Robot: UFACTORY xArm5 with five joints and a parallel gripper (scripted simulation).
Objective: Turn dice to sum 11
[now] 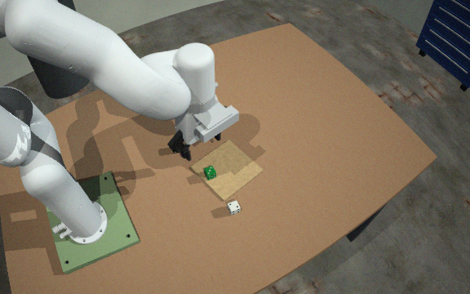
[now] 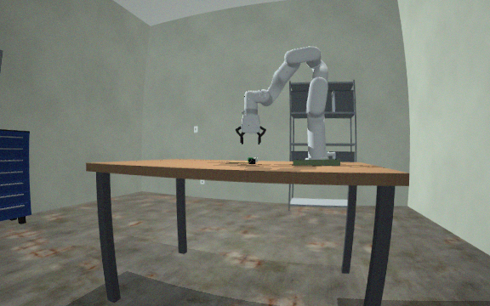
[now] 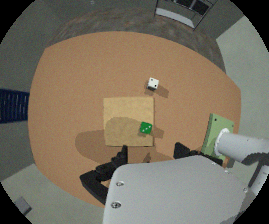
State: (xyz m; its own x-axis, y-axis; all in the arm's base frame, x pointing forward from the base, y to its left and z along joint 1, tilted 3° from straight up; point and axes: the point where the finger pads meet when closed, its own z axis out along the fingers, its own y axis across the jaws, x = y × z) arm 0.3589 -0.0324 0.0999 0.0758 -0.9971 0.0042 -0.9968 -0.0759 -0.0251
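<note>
The black die is 20 mm behind my hand, 100 mm to the left of it and 100 mm below it. Round my hand: tan mat 50 mm ahead, 30 mm to the right, 110 mm below; then green die 30 mm to the right, 100 mm below; then white die 10 mm behind, 140 mm to the right, 100 mm below.
</note>
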